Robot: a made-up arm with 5 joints.
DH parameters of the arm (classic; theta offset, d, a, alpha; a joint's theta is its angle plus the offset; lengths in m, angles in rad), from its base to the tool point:
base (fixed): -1.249 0 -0.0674 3.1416
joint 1: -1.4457 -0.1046 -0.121 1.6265
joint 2: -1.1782 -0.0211 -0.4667 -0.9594
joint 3: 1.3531 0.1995 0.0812 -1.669
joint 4: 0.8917 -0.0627 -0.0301 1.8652
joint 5: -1.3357 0 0.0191 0
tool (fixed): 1.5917 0.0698 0 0
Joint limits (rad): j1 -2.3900..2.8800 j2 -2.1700..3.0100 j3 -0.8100..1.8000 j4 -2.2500..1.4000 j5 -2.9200..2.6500
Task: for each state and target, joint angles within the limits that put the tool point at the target. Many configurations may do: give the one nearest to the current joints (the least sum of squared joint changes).
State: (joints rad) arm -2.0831 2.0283 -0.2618 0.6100 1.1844
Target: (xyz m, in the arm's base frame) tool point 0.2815 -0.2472 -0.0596
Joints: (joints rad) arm -2.3330 1.2226 -0.6529 0.9416 1.1227
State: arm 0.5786 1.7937 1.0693 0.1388 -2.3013
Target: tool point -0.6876 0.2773 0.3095
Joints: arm 0.4669 2.0248 1.2241 0.2228 -2.3188
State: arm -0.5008 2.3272 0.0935 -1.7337 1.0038
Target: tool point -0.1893 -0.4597 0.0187
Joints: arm -1.2581 1.4538 0.1528 -1.8338 0.8919
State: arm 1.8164 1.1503 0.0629 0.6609 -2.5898
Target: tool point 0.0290 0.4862 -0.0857
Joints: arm 1.7157 1.1958 -0.6873 1.1843 -2.5761
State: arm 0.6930 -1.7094 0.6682 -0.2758 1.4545
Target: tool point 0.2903 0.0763 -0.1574
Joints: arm 0.3314 -0.7985 0.3990 -0.3797 1.4276
